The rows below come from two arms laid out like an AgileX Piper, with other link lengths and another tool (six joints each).
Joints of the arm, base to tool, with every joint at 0 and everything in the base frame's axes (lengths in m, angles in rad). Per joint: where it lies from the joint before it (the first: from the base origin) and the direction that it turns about. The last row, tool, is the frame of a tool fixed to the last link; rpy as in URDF.
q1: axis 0 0 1 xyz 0 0 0.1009
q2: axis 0 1 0 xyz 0 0 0
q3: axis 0 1 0 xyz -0.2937 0 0.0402
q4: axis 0.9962 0 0.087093 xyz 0.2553 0 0.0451
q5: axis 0 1 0 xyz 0 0 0
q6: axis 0.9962 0 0.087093 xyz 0.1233 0 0.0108
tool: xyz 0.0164 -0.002 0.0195 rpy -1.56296 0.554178 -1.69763
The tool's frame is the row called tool.
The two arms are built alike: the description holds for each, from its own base.
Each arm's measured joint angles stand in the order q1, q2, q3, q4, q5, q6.
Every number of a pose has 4 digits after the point. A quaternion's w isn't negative.
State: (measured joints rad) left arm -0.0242 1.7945 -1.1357 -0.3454 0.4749 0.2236; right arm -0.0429 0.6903 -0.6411 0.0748 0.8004 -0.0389
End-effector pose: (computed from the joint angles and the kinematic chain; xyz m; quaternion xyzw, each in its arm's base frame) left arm 0.4217 -0.0326 0.1477 -0.4600 0.8448 -0.2440 0.1233; right arm 0.1715 -0.0020 0.2667 -0.4215 0.8334 -0.2094 0.2898
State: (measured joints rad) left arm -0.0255 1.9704 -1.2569 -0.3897 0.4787 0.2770; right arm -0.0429 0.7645 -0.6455 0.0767 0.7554 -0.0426
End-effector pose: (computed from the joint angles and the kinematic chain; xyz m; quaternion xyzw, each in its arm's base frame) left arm 0.4555 -0.0371 0.1088 -0.4567 0.8516 -0.2381 0.0972; right arm 0.1877 -0.0028 0.2601 -0.4237 0.8371 -0.2042 0.2795
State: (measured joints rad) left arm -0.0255 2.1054 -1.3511 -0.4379 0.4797 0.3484; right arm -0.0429 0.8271 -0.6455 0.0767 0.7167 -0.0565
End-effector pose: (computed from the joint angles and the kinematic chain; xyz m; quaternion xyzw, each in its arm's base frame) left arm 0.4785 -0.0411 0.0751 -0.4460 0.8598 -0.2355 0.0797; right arm 0.2008 -0.0035 0.2523 -0.4302 0.8379 -0.2019 0.2684
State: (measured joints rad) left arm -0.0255 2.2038 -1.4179 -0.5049 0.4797 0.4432; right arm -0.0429 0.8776 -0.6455 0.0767 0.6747 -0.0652
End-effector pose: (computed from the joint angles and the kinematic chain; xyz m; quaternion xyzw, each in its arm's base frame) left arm 0.4931 -0.0460 0.0485 -0.4301 0.8679 -0.2391 0.0672; right arm 0.2121 -0.0042 0.2465 -0.4332 0.8378 -0.2021 0.2638
